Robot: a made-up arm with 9 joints. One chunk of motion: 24 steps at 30 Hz.
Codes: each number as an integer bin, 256 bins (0 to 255) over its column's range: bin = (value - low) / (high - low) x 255, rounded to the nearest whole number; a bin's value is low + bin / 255 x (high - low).
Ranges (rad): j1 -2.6..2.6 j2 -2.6..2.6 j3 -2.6..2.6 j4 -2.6..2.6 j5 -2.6..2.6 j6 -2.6..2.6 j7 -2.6..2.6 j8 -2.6..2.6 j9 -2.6..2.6
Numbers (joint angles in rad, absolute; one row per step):
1: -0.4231 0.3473 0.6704 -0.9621 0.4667 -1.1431 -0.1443 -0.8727 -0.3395
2: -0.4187 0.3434 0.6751 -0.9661 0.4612 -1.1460 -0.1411 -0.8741 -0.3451
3: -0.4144 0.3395 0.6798 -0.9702 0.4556 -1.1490 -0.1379 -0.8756 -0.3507
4: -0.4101 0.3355 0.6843 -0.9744 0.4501 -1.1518 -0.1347 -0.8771 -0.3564
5: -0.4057 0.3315 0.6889 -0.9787 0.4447 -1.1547 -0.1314 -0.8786 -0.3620
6: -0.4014 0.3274 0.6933 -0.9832 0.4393 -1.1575 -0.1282 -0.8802 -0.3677
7: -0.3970 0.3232 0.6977 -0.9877 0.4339 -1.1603 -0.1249 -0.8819 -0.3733
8: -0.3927 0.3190 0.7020 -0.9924 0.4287 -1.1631 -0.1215 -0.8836 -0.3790
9: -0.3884 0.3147 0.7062 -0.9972 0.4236 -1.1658 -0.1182 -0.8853 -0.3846
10: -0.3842 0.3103 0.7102 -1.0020 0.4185 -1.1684 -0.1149 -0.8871 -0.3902
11: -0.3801 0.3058 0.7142 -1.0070 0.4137 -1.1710 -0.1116 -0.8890 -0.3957
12: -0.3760 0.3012 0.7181 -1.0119 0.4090 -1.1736 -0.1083 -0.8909 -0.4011
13: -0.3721 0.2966 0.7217 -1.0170 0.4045 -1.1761 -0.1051 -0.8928 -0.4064
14: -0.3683 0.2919 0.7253 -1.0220 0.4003 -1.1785 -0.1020 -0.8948 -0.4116
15: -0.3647 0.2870 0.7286 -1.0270 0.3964 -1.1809 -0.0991 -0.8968 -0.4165
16: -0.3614 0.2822 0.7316 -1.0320 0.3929 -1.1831 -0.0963 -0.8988 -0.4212
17: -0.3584 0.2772 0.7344 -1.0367 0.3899 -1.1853 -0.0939 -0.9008 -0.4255
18: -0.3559 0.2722 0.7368 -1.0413 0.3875 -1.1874 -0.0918 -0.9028 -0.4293
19: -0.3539 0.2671 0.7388 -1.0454 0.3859 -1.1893 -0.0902 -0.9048 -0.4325
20: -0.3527 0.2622 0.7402 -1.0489 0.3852 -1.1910 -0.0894 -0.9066 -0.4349
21: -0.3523 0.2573 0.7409 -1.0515 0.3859 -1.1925 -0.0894 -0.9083 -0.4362
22: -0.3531 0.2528 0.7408 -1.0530 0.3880 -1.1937 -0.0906 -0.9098 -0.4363
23: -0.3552 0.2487 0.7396 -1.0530 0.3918 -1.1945 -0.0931 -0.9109 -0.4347
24: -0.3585 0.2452 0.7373 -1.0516 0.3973 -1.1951 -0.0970 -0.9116 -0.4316
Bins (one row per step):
1: 107 145 160 80 150 71 120 85 111
2: 107 144 161 80 150 71 121 85 111
3: 107 144 161 80 150 71 121 85 110
4: 107 144 161 80 150 71 121 84 110
5: 108 144 161 80 149 71 121 84 110
6: 108 144 161 79 149 71 121 84 109
7: 108 143 162 79 149 71 121 84 109
8: 108 143 162 79 149 70 122 84 109
9: 108 143 162 79 148 70 122 84 109
10: 109 143 162 78 148 70 122 84 108
11: 109 142 163 78 148 70 122 84 108
12: 109 142 163 78 148 70 122 84 108
13: 109 142 163 78 147 70 122 84 108
14: 109 142 163 77 147 70 122 84 107
15: 110 142 163 77 147 70 123 84 107
16: 110 141 163 77 147 69 123 83 107
17: 110 141 164 77 147 69 123 83 107
18: 110 141 164 76 147 69 123 83 106
19: 110 141 164 76 146 69 123 83 106
20: 110 140 164 76 146 69 123 83 106
21: 110 140 164 76 146 69 123 83 106
22: 110 140 164 76 147 69 123 83 106
23: 110 140 164 76 147 69 123 83 106
24: 110 140 164 76 147 69 123 83 106

